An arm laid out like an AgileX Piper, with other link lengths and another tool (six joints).
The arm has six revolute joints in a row. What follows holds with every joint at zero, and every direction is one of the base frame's.
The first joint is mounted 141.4 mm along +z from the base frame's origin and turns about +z.
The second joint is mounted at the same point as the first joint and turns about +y.
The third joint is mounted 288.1 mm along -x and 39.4 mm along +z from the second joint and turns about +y.
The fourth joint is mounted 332.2 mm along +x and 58.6 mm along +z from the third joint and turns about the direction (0.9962, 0, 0.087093).
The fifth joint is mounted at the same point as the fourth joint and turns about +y.
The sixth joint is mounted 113.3 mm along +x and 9.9 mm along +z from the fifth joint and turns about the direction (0.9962, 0, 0.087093).
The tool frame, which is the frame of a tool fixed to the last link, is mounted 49.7 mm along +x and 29 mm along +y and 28.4 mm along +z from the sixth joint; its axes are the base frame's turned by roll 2.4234, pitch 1.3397 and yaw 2.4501 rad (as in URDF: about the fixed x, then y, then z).
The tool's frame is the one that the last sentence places.
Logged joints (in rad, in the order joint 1, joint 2, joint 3, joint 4, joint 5, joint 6), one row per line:
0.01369, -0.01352, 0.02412, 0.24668, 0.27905, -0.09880
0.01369, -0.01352, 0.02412, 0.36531, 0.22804, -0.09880
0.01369, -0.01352, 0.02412, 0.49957, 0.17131, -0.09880
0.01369, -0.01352, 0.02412, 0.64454, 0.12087, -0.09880
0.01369, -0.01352, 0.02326, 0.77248, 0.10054, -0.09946
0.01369, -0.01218, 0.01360, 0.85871, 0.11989, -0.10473
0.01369, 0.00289, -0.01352, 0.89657, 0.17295, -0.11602
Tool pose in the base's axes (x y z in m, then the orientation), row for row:
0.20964, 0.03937, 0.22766, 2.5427, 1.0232, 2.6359
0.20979, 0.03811, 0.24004, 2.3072, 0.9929, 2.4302
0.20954, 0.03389, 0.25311, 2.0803, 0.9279, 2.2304
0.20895, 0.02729, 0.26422, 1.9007, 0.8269, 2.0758
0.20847, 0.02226, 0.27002, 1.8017, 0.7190, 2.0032
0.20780, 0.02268, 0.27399, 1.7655, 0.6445, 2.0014
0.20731, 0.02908, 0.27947, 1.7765, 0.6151, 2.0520
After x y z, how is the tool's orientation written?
As angles about the fixed x, y, z axes (roll, pitch, yaw), in radians.
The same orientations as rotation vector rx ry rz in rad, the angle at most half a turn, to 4 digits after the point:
0.1647, 2.0230, 0.3169
0.2362, 1.9575, 0.4349
0.3225, 1.8788, 0.5611
0.4193, 1.7984, 0.6918
0.5014, 1.7449, 0.8086
0.5396, 1.7309, 0.8949
0.5291, 1.7594, 0.9439

